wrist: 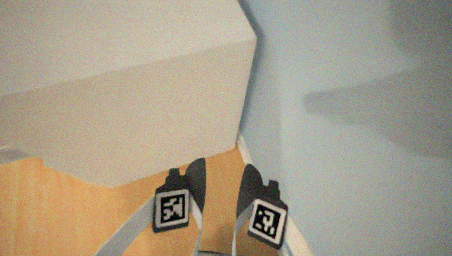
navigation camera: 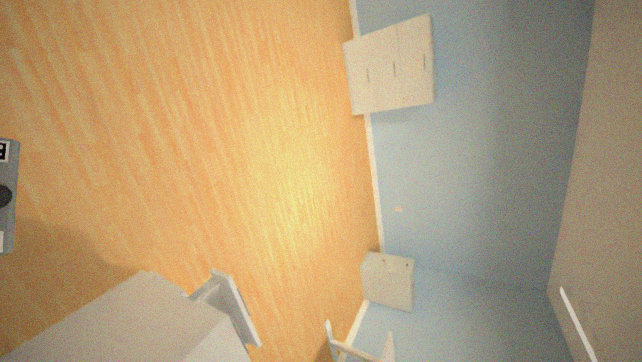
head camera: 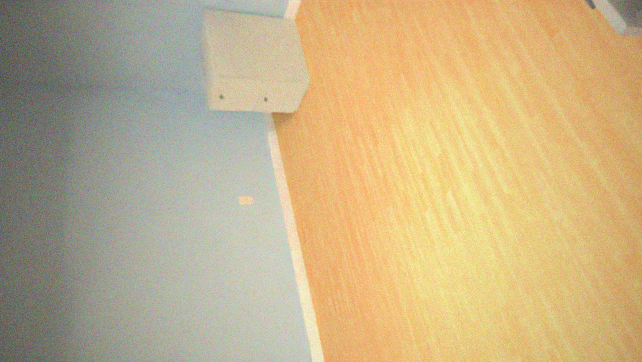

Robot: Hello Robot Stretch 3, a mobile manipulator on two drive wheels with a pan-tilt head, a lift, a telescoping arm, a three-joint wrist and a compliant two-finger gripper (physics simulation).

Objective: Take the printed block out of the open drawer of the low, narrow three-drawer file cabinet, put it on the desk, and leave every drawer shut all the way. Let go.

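The pale file cabinet (navigation camera: 115, 325) (wrist: 125, 105) stands at the lower left of the navigation view and fills the upper left of the wrist view. Its open drawer (navigation camera: 239, 305) (head camera: 611, 17) sticks out; the inside that shows is grey, and the printed block does not show. Part of the white desk (navigation camera: 389, 350) shows at the bottom of the navigation view, beyond the cabinet. My gripper (wrist: 223, 179) is open and empty, its fingers a small way apart. In the wrist view it appears beside the cabinet's lower corner, near the wall; its distance from the cabinet is hard to tell.
A beige unit with two dark knobs (head camera: 257, 50) (navigation camera: 389, 282) stands against the blue wall. Another pale cabinet with three handles (navigation camera: 385, 90) stands farther along that wall. A grey part of my base (navigation camera: 9, 215) shows at the left edge of the navigation view.
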